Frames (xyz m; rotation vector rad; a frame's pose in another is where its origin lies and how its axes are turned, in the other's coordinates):
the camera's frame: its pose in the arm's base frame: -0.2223 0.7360 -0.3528 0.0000 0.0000 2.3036
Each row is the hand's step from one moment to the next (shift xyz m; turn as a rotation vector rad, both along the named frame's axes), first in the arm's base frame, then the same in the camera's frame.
Working: the arm's base frame: its pose in the camera's frame: -0.6958 0.3271 0.3528 0.0000 0.0000 -2.3036

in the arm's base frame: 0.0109 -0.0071 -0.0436 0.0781 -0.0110 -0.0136
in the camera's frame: -0.0126 -0.0034 -0.0436 -0.0604 -0.0507 -0.0136
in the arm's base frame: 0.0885 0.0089 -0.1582 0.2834 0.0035 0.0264
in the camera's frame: -0.0526 -0.0717 -0.1582 -0.1870 -0.2130 0.0264
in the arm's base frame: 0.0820 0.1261 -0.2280 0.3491 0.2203 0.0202
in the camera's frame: 0.0389 -0.1453 -0.2280 -0.0698 -0.4069 0.0202
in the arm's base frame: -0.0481 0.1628 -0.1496 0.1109 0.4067 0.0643
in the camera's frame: 0.1532 -0.0732 -0.1496 0.2281 -0.3545 0.0643
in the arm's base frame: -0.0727 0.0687 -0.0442 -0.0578 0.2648 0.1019
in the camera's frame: 0.0997 0.0081 -0.0442 0.2355 -0.1342 0.1019
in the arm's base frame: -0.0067 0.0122 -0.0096 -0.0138 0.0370 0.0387
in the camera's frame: 0.0136 -0.0032 -0.0096 0.0367 -0.0145 0.0387
